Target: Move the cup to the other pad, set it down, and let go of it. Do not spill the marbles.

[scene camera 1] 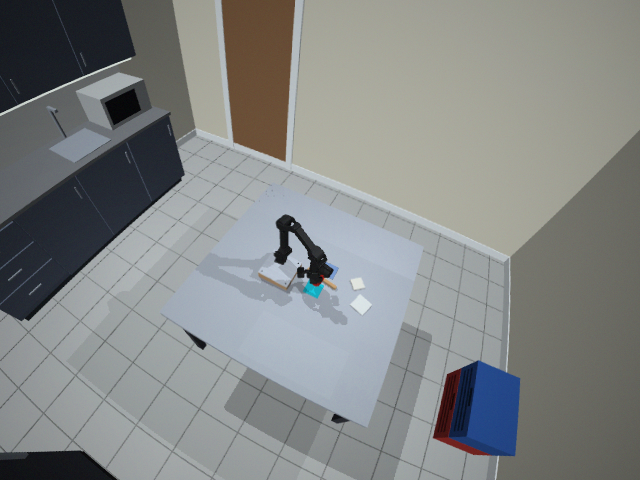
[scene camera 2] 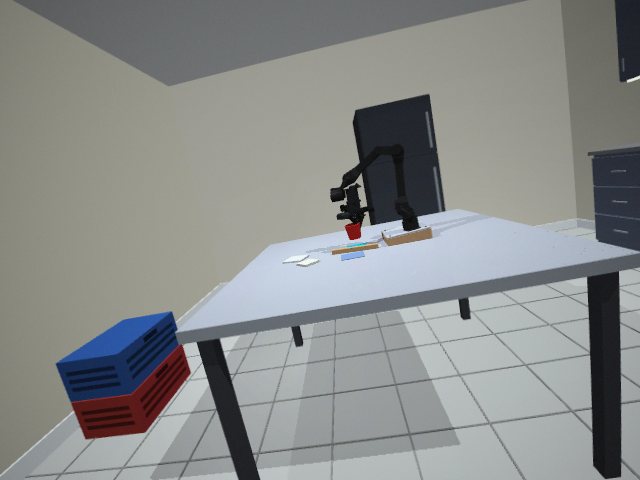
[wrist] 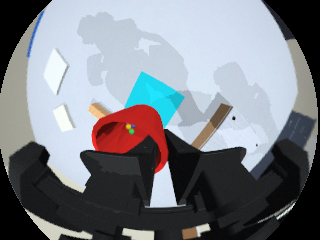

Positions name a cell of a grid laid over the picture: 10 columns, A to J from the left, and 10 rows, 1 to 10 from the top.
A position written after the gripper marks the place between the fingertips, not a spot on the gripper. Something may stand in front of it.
Note:
In view: the gripper (wrist: F6), a red cup (wrist: D6) and a cyan pad (wrist: E4).

